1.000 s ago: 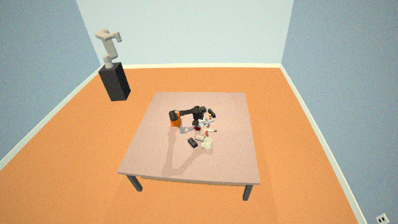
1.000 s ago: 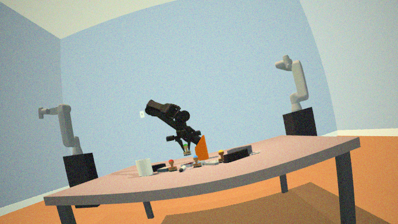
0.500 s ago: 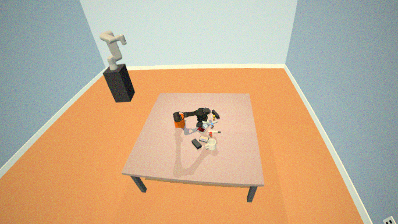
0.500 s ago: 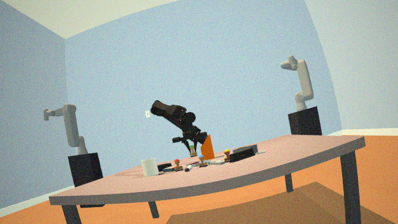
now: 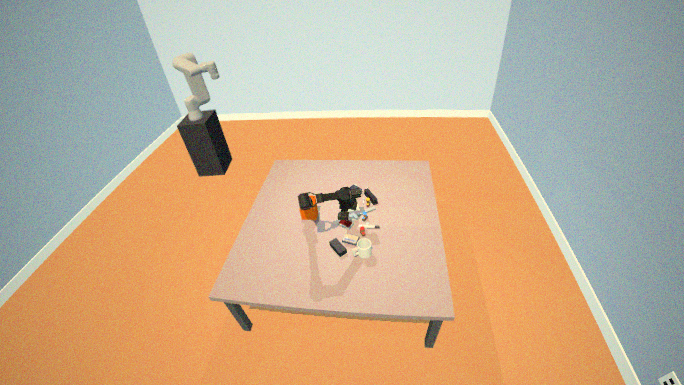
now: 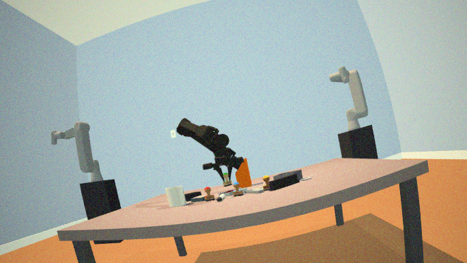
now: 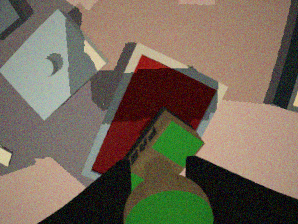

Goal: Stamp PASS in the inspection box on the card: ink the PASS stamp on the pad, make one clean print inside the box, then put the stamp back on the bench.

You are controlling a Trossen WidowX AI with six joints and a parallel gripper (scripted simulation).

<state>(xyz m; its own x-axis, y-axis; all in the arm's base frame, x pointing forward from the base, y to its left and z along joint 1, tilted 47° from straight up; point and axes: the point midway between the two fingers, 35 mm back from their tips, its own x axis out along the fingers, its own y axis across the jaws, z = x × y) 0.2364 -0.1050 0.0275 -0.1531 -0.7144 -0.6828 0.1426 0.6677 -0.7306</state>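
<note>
Now: the red ink pad 6 cm below my gripper tip. Round my gripper tip: blue-knob stamp 12 cm ahead, 3 cm to the left, 5 cm below; red-knob stamp 10 cm ahead, 9 cm to the right, 5 cm below; green-knob stamp right at my gripper tip.
</note>
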